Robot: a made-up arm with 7 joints.
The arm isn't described. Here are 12 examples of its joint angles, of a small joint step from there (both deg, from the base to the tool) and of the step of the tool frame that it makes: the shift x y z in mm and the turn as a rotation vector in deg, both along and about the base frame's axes.
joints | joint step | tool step
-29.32 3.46 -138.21 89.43 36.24 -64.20 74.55 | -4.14 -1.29 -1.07 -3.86 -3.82 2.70 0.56 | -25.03 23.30 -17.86 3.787 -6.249 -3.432
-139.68 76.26 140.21 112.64 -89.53 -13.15 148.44 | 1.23 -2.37 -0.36 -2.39 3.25 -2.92 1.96 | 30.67 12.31 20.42 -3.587 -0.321 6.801
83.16 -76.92 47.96 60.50 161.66 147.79 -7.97 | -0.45 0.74 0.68 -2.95 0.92 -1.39 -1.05 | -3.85 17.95 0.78 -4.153 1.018 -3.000
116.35 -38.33 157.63 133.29 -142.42 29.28 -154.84 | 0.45 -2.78 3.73 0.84 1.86 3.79 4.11 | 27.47 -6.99 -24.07 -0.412 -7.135 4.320
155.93 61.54 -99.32 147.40 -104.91 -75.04 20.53 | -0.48 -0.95 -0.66 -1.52 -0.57 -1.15 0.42 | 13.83 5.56 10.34 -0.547 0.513 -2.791
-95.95 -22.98 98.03 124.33 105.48 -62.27 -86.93 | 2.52 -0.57 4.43 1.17 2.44 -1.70 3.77 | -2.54 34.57 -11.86 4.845 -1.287 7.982
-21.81 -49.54 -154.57 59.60 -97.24 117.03 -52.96 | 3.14 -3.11 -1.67 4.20 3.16 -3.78 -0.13 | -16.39 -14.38 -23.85 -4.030 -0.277 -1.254
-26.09 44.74 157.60 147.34 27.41 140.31 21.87 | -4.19 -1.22 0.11 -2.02 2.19 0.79 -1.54 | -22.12 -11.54 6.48 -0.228 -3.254 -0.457
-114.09 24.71 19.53 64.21 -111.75 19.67 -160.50 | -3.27 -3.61 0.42 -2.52 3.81 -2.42 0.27 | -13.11 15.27 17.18 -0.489 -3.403 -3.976
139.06 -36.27 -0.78 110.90 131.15 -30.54 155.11 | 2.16 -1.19 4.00 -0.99 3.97 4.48 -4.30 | -20.87 -23.76 1.82 5.927 -2.599 8.037
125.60 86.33 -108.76 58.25 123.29 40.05 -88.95 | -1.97 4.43 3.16 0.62 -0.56 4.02 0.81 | 12.58 15.10 -46.06 -6.199 3.245 1.017
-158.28 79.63 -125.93 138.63 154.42 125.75 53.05 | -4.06 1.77 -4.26 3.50 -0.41 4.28 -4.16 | -5.45 26.31 -22.63 6.175 -3.561 3.569
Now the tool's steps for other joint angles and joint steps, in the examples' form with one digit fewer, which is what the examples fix.
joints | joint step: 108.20 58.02 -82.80 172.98 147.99 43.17 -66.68 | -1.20 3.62 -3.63 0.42 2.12 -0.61 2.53
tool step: 5.8 24.2 -37.2 -4.45 -0.51 -1.77
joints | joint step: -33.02 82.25 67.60 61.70 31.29 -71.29 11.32 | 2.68 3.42 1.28 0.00 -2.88 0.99 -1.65
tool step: -3.2 36.6 -15.4 2.01 -0.25 5.68
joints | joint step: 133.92 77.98 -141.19 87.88 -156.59 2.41 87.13 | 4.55 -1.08 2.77 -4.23 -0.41 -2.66 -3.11
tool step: -1.2 -15.5 -17.6 -1.17 6.63 -1.36
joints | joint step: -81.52 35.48 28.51 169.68 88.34 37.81 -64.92 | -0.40 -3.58 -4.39 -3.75 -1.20 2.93 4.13
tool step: 5.1 19.6 16.4 0.44 5.27 0.83
